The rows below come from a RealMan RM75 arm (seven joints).
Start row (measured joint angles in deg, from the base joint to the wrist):
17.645, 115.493, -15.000, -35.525, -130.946, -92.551, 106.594
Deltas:
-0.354, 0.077, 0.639, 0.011, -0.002, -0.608, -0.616
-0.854, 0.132, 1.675, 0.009, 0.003, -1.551, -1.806
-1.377, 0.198, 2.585, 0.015, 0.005, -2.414, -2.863
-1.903, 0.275, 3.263, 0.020, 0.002, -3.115, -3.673
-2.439, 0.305, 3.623, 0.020, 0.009, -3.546, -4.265
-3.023, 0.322, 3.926, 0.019, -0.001, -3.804, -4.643
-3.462, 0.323, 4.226, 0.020, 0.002, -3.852, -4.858
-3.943, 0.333, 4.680, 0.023, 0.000, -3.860, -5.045
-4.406, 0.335, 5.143, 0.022, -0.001, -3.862, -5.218
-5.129, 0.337, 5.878, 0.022, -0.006, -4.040, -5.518
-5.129, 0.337, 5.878, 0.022, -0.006, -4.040, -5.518
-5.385, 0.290, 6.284, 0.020, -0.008, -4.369, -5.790
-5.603, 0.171, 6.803, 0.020, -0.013, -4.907, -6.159
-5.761, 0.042, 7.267, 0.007, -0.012, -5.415, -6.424
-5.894, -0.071, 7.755, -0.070, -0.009, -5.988, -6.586
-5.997, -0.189, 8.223, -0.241, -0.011, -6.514, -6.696
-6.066, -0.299, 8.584, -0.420, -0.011, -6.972, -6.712
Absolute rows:
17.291, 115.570, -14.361, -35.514, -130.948, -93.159, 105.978
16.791, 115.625, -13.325, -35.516, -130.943, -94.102, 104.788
16.268, 115.691, -12.415, -35.510, -130.941, -94.965, 103.731
15.742, 115.768, -11.737, -35.505, -130.944, -95.666, 102.921
15.206, 115.798, -11.377, -35.505, -130.937, -96.097, 102.329
14.622, 115.815, -11.074, -35.506, -130.947, -96.355, 101.951
14.183, 115.816, -10.774, -35.505, -130.944, -96.403, 101.736
13.702, 115.826, -10.320, -35.502, -130.946, -96.411, 101.549
13.239, 115.828, -9.857, -35.503, -130.947, -96.413, 101.376
12.516, 115.830, -9.122, -35.503, -130.952, -96.591, 101.076
12.516, 115.830, -9.122, -35.503, -130.952, -96.591, 101.076
12.260, 115.783, -8.716, -35.505, -130.954, -96.920, 100.804
12.042, 115.664, -8.197, -35.505, -130.959, -97.458, 100.435
11.884, 115.535, -7.733, -35.518, -130.958, -97.966, 100.170
11.751, 115.422, -7.245, -35.595, -130.955, -98.539, 100.008
11.648, 115.304, -6.777, -35.766, -130.957, -99.065, 99.898
11.579, 115.194, -6.416, -35.945, -130.957, -99.523, 99.882

